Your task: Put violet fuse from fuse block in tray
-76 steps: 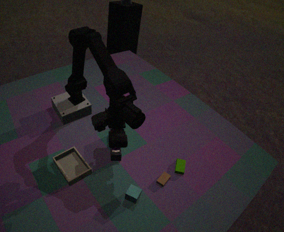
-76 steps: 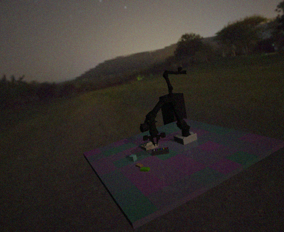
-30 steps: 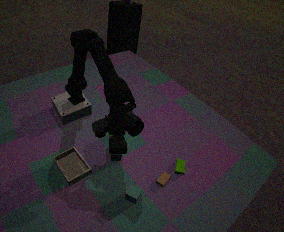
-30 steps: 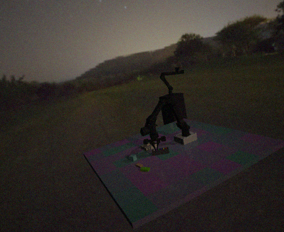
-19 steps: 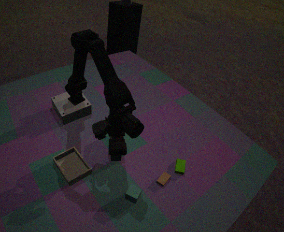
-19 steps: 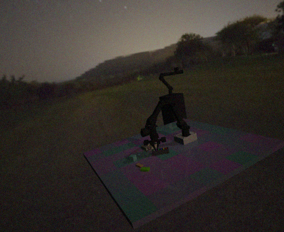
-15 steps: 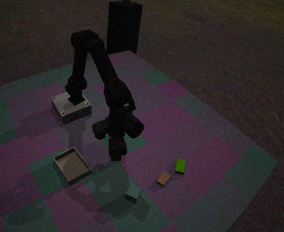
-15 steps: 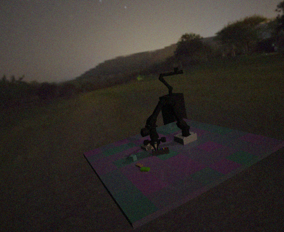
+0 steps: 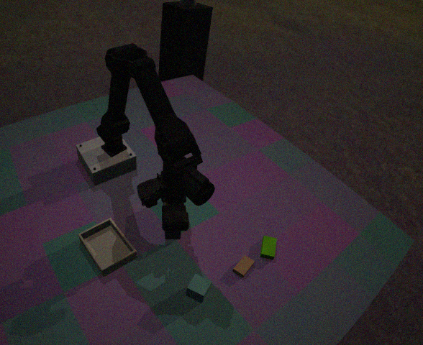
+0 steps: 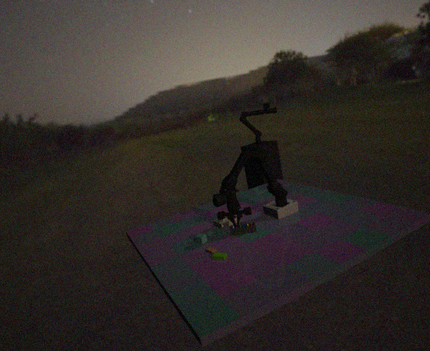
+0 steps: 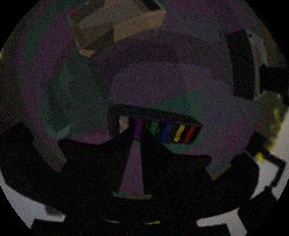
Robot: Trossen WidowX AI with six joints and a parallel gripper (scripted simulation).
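Now: the grey tray 60 mm behind my gripper tip, 180 mm to the right of it and 30 mm below it. From my gripper tip the other things lie so: violet fuse (10 mm below); then cyan cube (190 mm ahead, 90 mm to the right, 10 mm below).
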